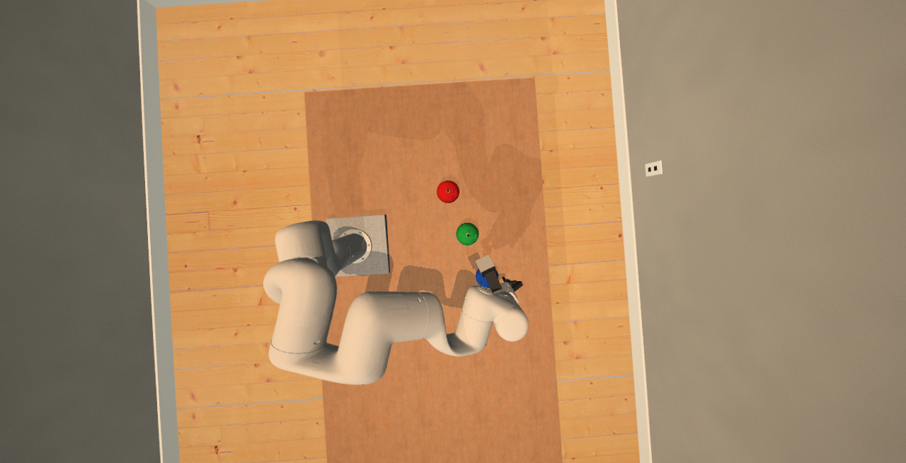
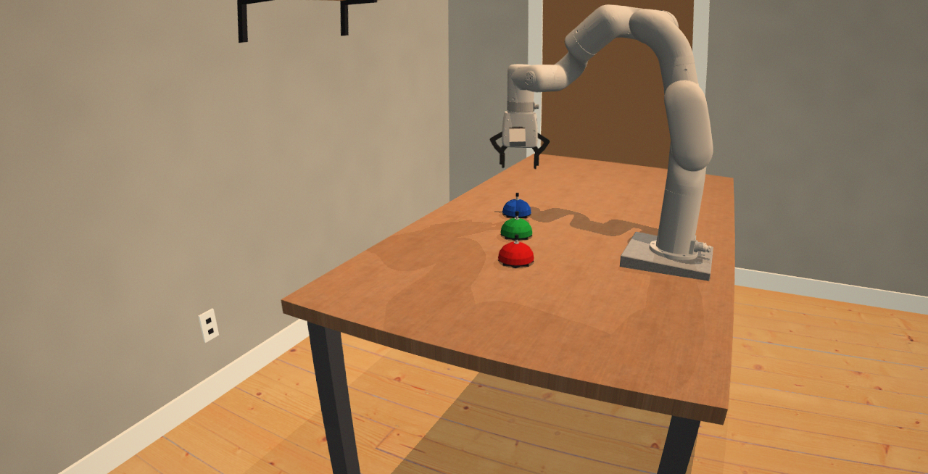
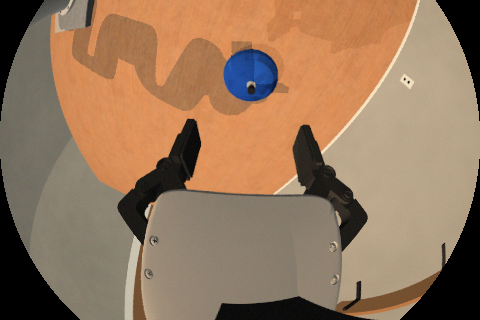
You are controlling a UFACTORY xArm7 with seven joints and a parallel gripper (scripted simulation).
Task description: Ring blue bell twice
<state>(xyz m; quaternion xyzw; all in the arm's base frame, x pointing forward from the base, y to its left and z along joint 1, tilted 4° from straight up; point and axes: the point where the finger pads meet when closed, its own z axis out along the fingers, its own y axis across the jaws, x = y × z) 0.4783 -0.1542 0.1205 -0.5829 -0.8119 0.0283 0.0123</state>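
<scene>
The blue bell is 110 mm below my hand. Also, from my hand: red bell 330 mm to the left, 110 mm below, 110 mm behind; green bell 170 mm to the left, 110 mm below, 60 mm behind.
</scene>
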